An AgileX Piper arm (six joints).
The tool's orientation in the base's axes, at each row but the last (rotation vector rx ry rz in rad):
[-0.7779 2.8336 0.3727]
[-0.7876 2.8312 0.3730]
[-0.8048 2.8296 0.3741]
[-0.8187 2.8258 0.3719]
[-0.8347 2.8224 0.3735]
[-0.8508 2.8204 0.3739]
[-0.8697 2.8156 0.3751]
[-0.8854 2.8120 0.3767]
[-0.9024 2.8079 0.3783]
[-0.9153 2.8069 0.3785]
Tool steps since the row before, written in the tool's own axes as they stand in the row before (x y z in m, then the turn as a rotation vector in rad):
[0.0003 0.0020 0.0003 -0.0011 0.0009 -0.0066]
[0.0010 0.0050 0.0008 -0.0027 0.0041 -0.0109]
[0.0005 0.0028 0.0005 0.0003 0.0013 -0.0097]
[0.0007 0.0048 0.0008 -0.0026 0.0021 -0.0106]
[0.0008 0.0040 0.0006 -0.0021 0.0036 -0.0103]
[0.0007 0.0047 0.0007 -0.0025 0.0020 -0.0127]
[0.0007 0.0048 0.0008 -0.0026 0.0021 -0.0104]
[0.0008 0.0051 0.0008 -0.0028 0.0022 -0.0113]
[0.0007 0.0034 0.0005 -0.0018 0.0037 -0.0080]
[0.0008 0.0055 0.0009 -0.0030 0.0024 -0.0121]
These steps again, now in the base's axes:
[-0.0013 0.0016 0.0000 -0.0002 -0.0006 0.0067]
[-0.0034 0.0039 0.0000 -0.0010 0.0016 0.0118]
[-0.0019 0.0022 -0.0001 -0.0019 -0.0019 0.0094]
[-0.0031 0.0038 0.0000 0.0000 0.0000 0.0111]
[-0.0028 0.0030 0.0000 -0.0012 0.0010 0.0110]
[-0.0032 0.0036 0.0001 -0.0002 -0.0007 0.0131]
[-0.0032 0.0037 0.0000 0.0000 0.0001 0.0109]
[-0.0035 0.0038 0.0000 0.0000 0.0000 0.0118]
[-0.0025 0.0024 0.0000 -0.0014 0.0016 0.0087]
[-0.0039 0.0041 0.0000 0.0000 0.0000 0.0127]

